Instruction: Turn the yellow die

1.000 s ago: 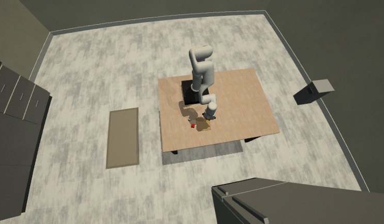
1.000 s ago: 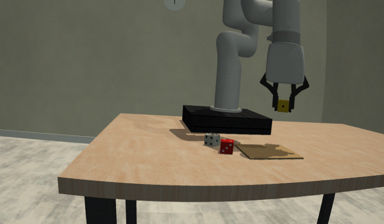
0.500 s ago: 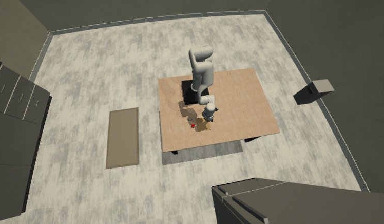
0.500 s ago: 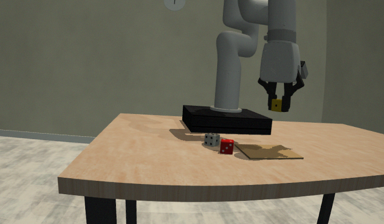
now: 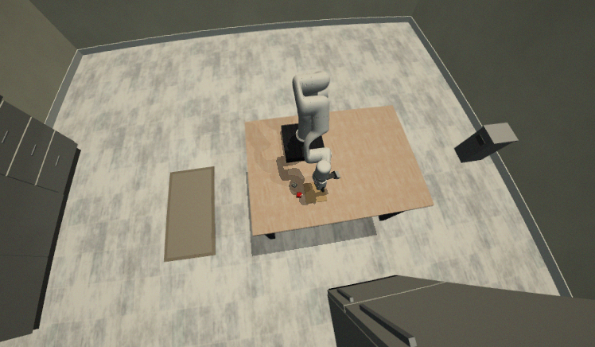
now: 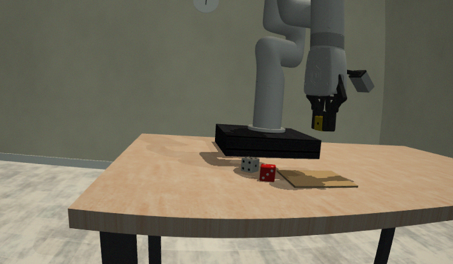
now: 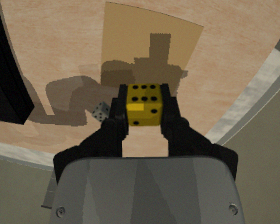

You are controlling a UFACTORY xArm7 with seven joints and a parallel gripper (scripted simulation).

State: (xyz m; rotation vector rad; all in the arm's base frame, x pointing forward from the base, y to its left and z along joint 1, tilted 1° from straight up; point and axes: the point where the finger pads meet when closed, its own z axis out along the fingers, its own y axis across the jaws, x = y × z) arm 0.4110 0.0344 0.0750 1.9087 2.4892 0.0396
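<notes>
Right now my hand is 12 cm above the tan mat, 1 cm to the left of it and 1 cm short of it. From my hand the other things lie so: white die (14 cm to the right, 11 cm below, 5 cm behind); yellow die (1 cm below); red die (12 cm to the right, 11 cm below, 2 cm ahead).
</notes>
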